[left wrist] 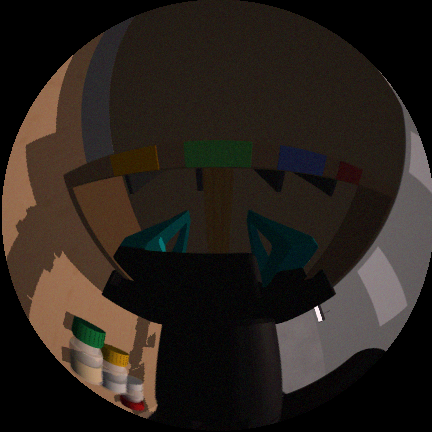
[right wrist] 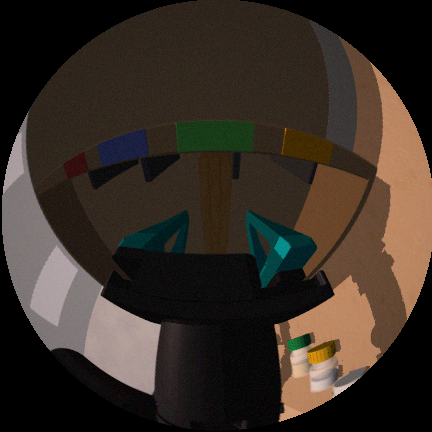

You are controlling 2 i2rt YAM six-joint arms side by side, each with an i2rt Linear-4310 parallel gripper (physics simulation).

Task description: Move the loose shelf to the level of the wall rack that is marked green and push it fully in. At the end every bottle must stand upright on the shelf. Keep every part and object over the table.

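Note:
The loose shelf (left wrist: 218,192) (right wrist: 216,182) shows as a narrow wooden strip that meets the green mark (left wrist: 218,154) (right wrist: 215,136) of the wall rack (left wrist: 171,157) (right wrist: 267,138). How deep it sits is hidden. My left gripper (left wrist: 218,214) and my right gripper (right wrist: 217,215) are open, with the strip in line between their spread teal fingers and nothing gripped. Bottles show low in both views: one with a green cap (left wrist: 89,332) (right wrist: 299,342), one with a yellow cap (left wrist: 115,355) (right wrist: 321,352), and a red part (left wrist: 132,403) beside a small white bottle. I cannot tell whether they are upright.
The rack also bears yellow (left wrist: 135,159) (right wrist: 306,145), blue (left wrist: 302,159) (right wrist: 123,146) and red marks (left wrist: 349,172) (right wrist: 76,165). Dark wedge-shaped supports (left wrist: 272,179) (right wrist: 159,166) show inside it. A tan surface (left wrist: 42,300) (right wrist: 410,240) lies on the rack's yellow-mark side.

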